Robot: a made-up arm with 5 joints.
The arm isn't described. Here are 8 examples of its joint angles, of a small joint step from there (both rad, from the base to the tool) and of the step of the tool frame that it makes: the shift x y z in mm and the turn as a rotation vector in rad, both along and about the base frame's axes.
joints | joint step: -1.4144 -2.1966 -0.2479 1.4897 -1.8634 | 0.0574 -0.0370 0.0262 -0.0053 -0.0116
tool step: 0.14 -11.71 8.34 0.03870 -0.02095 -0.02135
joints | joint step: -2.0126 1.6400 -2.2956 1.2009 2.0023 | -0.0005 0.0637 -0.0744 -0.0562 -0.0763
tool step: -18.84 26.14 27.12 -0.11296 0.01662 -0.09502
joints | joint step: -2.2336 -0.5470 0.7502 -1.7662 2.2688 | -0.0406 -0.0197 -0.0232 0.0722 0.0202
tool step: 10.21 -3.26 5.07 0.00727 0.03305 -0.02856
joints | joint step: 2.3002 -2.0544 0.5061 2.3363 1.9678 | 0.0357 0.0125 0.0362 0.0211 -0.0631
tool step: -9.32 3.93 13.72 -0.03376 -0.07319 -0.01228
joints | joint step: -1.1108 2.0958 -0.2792 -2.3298 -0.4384 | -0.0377 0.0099 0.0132 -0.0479 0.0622
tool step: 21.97 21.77 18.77 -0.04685 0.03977 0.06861
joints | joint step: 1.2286 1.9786 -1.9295 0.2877 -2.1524 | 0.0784 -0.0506 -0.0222 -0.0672 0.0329
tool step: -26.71 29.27 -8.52 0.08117 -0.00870 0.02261
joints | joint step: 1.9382 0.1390 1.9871 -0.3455 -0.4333 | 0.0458 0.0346 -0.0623 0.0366 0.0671
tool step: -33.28 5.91 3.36 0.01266 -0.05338 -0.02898
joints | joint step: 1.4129 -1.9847 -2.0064 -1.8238 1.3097 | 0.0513 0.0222 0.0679 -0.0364 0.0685
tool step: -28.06 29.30 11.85 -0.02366 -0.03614 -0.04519
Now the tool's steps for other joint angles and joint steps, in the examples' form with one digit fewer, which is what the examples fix.
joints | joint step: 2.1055 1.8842 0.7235 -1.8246 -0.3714 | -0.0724 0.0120 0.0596 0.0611 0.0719
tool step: -39.5 5.4 -32.9 -0.0298 -0.0972 -0.0410
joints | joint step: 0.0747 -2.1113 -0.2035 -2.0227 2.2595 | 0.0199 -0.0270 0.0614 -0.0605 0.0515
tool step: -43.0 -22.1 9.3 0.0152 0.0611 0.0337
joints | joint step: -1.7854 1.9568 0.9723 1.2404 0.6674 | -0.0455 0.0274 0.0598 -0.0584 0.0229
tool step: -23.5 7.7 7.5 0.0222 -0.0357 -0.0058
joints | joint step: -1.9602 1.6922 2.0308 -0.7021 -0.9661 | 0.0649 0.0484 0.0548 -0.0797 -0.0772
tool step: -2.5 77.4 8.7 0.0506 -0.0264 -0.0779
